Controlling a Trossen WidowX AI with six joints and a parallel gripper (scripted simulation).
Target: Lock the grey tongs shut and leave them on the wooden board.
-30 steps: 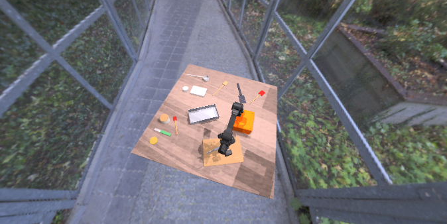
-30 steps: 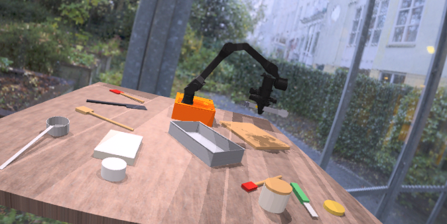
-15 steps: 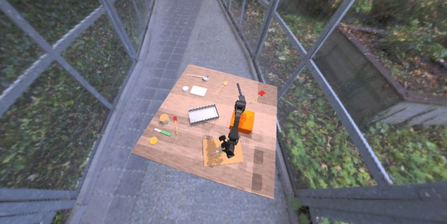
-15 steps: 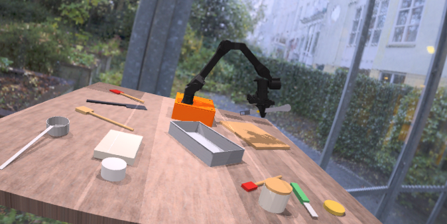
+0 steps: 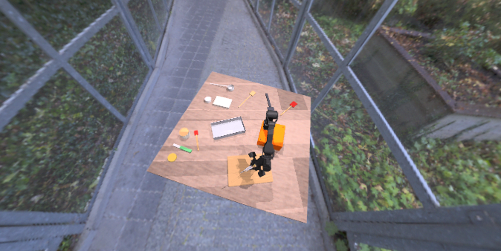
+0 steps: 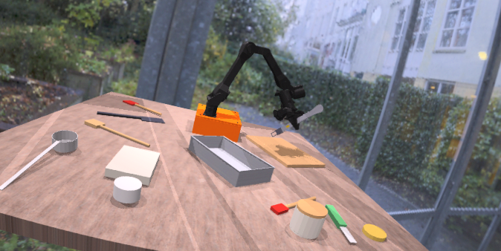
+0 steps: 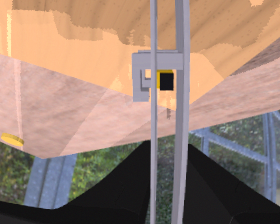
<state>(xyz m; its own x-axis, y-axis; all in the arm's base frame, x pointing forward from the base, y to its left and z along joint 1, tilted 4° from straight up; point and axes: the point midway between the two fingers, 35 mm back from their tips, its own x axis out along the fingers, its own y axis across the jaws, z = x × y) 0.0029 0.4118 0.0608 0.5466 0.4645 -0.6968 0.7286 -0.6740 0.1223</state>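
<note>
Right now the wooden board is 120 mm below my gripper tip and 40 mm to the right of it. Round my gripper tip: green-handled knife (620 mm ahead, 120 mm below, 30 mm to the left); then yellow disc (640 mm ahead, 130 mm to the left, 120 mm below); then grey roasting tin (320 mm ahead, 310 mm to the right, 100 mm below).
</note>
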